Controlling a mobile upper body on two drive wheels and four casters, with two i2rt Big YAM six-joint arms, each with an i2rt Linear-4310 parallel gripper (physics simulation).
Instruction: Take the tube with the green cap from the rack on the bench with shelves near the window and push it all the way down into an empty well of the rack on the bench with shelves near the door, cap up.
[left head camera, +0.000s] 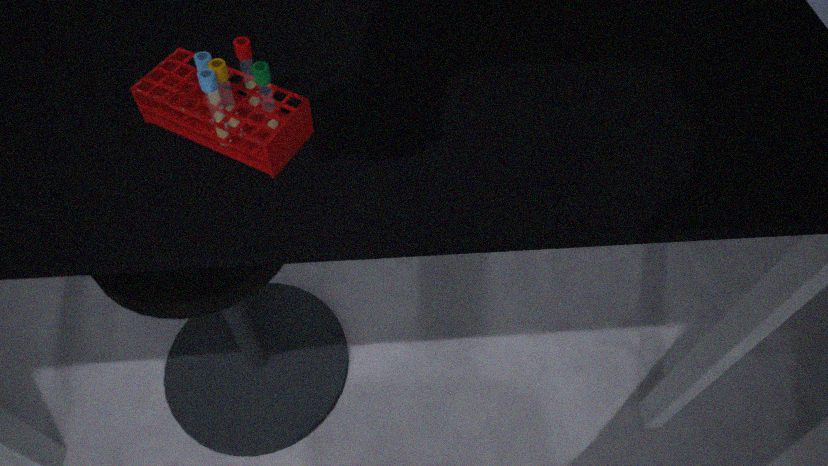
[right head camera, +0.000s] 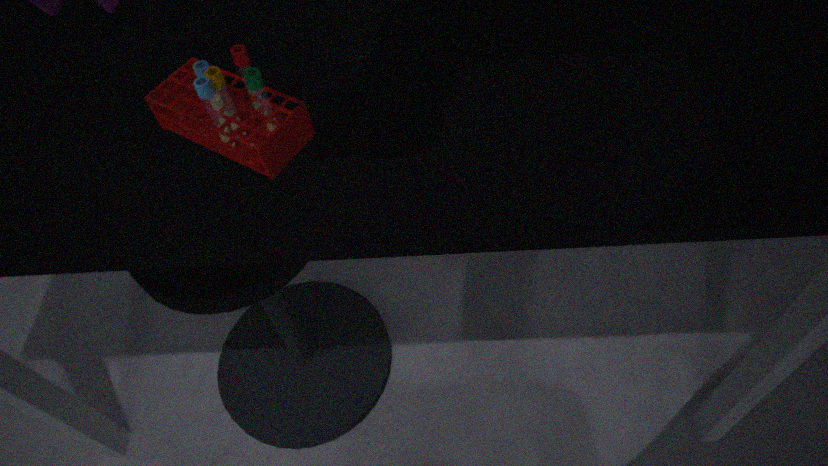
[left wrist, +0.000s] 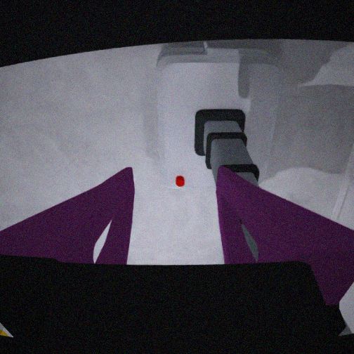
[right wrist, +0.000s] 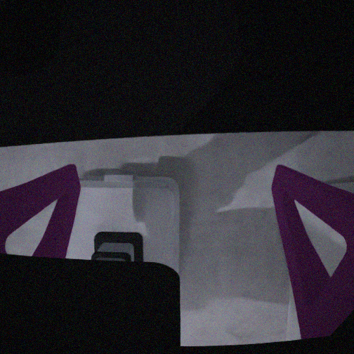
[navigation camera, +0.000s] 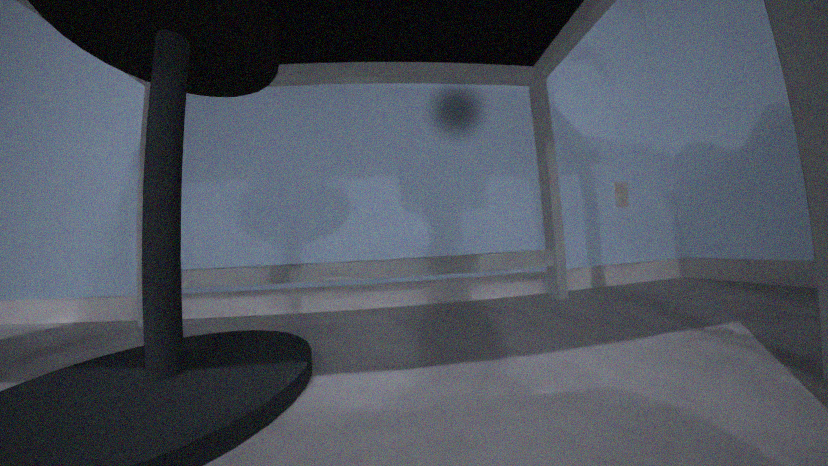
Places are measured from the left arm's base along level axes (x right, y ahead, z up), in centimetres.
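Where they show: left gripper, between the fingertips: (right head camera: 85, 8).
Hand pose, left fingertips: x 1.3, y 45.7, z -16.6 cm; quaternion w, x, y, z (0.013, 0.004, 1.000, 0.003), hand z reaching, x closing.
Each offset is from my left fingertips to the top centre of the thing. "pt": to the spot under its first point. Level surfaces: height alone.
A tube with a green cap @[pt dx +1.3, dy +17.6, dz -21.1 cm] (left head camera: 261, 72) (right head camera: 253, 78) stands cap up near one end of a red rack @[pt dx +3.6, dy +16.4, dz -30.3 cm] (left head camera: 292, 138) (right head camera: 294, 143) on the dark bench @[dz -32.9 cm] (left head camera: 463, 173) (right head camera: 463, 173). Two blue-capped tubes, a yellow-capped tube @[pt dx -3.4, dy +17.9, dz -21.2 cm] (left head camera: 218, 70) (right head camera: 213, 76) and a red-capped tube @[pt dx -1.3, dy +21.8, dz -21.3 cm] (left head camera: 242, 48) (right head camera: 239, 55) stand in the same rack. My left gripper (left wrist: 174, 178) (right head camera: 77, 5) is partly open with nothing between its fingers; its tips show at the top left of the right head view, apart from the rack. My right gripper (right wrist: 175, 175) is wide open and empty. A second rack does not show.
A stool has its round seat @[dx -18.6, dy +26.7, dz -58.4 cm] (left head camera: 173, 301) (right head camera: 211, 295) (navigation camera: 228, 78) partly under the bench's front edge, with a column @[dx -18.6, dy +26.7, dz -63.4 cm] (navigation camera: 165, 202) and disc base @[dx -18.6, dy +26.7, dz -121.4 cm] (left head camera: 254, 382) (right head camera: 304, 382) (navigation camera: 231, 399) below. A bench leg @[pt dx +74.1, dy +73.1, dz -85.4 cm] (navigation camera: 549, 191) stands farther back. A small red thing (left wrist: 180, 181) shows between the left fingers, far beyond them.
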